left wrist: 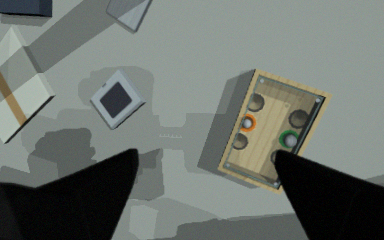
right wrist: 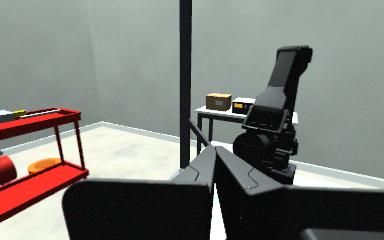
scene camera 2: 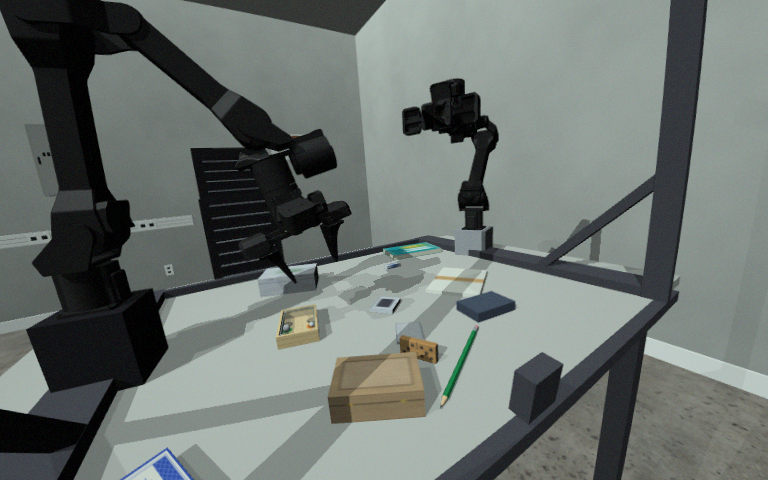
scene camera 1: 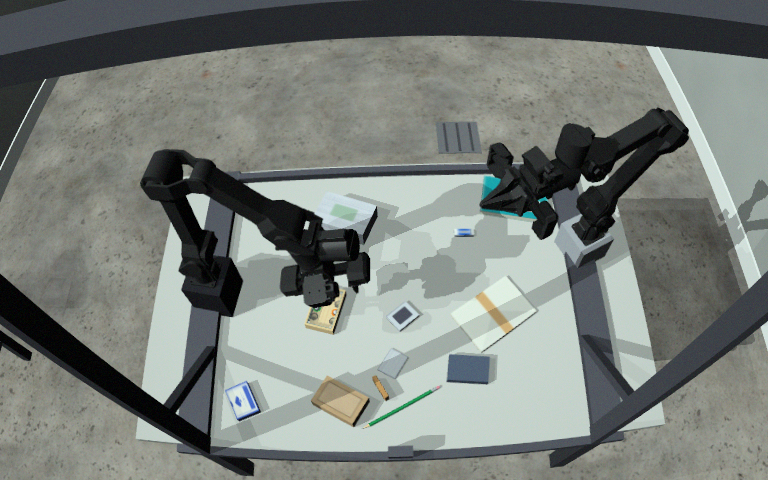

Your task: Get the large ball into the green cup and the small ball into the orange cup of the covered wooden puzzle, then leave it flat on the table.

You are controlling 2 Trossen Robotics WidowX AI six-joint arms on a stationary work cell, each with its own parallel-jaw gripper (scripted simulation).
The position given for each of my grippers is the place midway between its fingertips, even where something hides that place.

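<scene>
My left gripper [scene camera 2: 316, 271] is visible, also in scene camera 1 [scene camera 1: 339, 294] and the left wrist view [left wrist: 207, 157]. My right gripper [scene camera 1: 480, 205] appears in scene camera 2 [scene camera 2: 422, 108] and the right wrist view [right wrist: 213, 152] too. Covered wooden puzzle [scene camera 2: 296, 326]: visible also in scene camera 1 [scene camera 1: 324, 319] and in the left wrist view [left wrist: 279, 116]. Grey square tile [left wrist: 118, 98]: present; in the right wrist view it is out of frame.
</scene>
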